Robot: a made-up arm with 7 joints. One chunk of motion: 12 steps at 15 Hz.
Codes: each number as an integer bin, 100 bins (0 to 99) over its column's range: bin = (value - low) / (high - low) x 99, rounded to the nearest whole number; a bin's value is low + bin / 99 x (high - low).
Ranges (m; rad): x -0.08..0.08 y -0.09..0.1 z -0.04..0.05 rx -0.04..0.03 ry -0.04..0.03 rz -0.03..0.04
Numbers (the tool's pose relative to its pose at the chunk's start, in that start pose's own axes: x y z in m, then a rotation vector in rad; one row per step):
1: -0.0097 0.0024 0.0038 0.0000 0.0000 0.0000
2: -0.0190 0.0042 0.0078 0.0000 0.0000 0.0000
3: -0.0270 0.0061 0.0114 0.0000 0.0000 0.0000
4: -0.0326 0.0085 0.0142 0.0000 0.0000 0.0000
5: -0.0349 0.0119 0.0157 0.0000 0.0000 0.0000
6: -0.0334 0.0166 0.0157 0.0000 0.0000 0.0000
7: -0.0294 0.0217 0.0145 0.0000 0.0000 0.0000
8: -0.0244 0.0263 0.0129 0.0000 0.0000 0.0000
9: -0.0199 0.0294 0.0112 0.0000 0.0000 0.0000
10: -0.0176 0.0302 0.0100 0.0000 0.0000 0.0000
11: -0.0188 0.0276 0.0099 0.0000 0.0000 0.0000
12: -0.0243 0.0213 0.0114 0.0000 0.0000 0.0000
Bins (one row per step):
1: 43 48 48 57 57 42
2: 38 49 53 57 57 42
3: 33 50 57 57 57 42
4: 29 51 60 57 57 42
5: 28 53 61 57 57 42
6: 29 56 61 57 57 42
7: 31 58 60 57 57 42
8: 34 61 58 57 57 42
9: 37 62 56 57 57 42
10: 39 63 55 57 57 42
11: 38 61 55 57 57 42
12: 34 58 57 57 57 42

